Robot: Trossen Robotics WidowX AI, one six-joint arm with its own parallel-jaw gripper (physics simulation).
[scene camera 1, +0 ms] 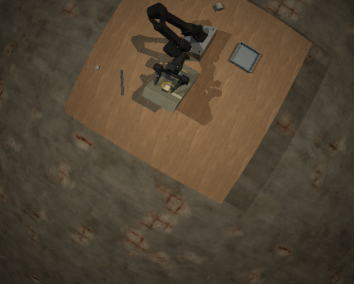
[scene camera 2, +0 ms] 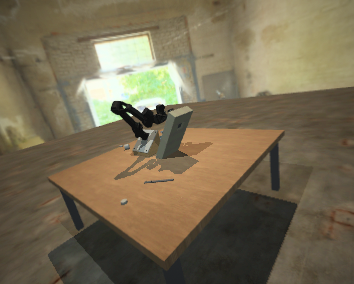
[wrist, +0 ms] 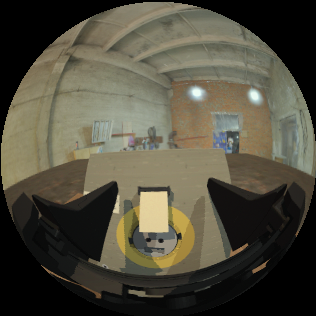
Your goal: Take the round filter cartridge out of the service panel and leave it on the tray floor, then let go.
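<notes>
The grey-green service panel (scene camera 1: 159,97) (scene camera 2: 175,134) (wrist: 160,167) stands tilted on the table. In the wrist view the round grey filter cartridge (wrist: 156,244) sits in the panel inside a yellow ring (wrist: 186,235). A cream flap (wrist: 154,211) (scene camera 1: 166,87), beneath a dark bracket, covers the upper part of the cartridge's face. My gripper (wrist: 163,184) (scene camera 1: 165,85) is open and empty, with one finger on each side of the flap and ring. In scene camera 2 the panel hides the fingertips. The shallow tray (scene camera 1: 240,66) lies apart from the panel, right of the arm's base.
The arm's base (scene camera 1: 208,39) (scene camera 2: 143,145) is close behind the panel. A thin dark rod (scene camera 1: 122,82) (scene camera 2: 159,181) and a small pale piece (scene camera 1: 97,67) (scene camera 2: 124,202) lie on the table (scene camera 1: 200,150) (scene camera 2: 210,200). A small grey block (scene camera 1: 218,6) lies beyond the base.
</notes>
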